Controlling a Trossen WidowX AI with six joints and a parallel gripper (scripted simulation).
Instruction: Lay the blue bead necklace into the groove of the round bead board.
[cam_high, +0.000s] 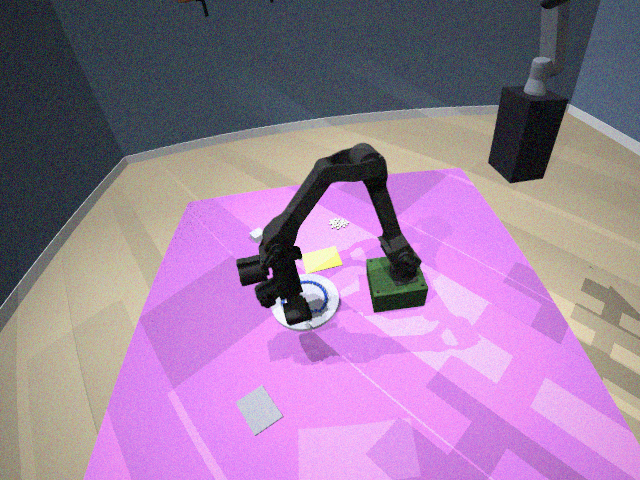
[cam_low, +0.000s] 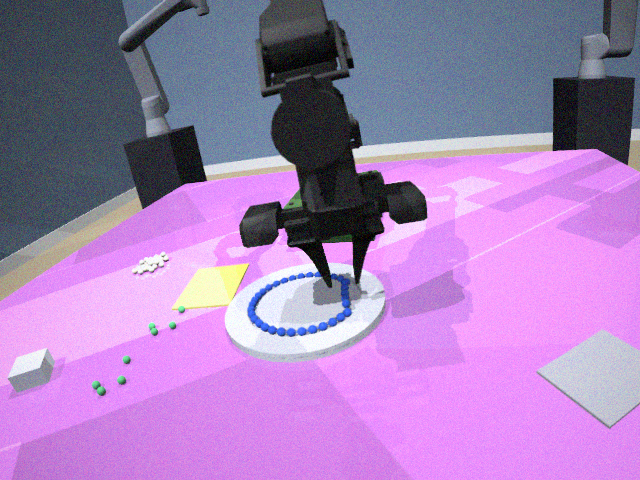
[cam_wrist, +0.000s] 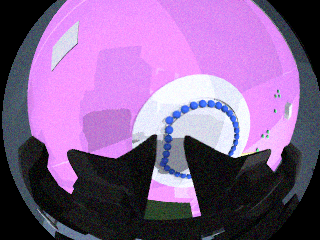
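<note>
Right now my gripper tip is 2 cm past the round white bead board, 6 cm to the left of it and 4 cm above it. The rest, counted from my gripper tip: yellow sheet (9 cm behind, 21 cm to the right, 4 cm below); then grey tile (12 cm ahead, 25 cm to the left, 4 cm below); then cube (13 cm ahead, 39 cm to the right, 3 cm below).
</note>
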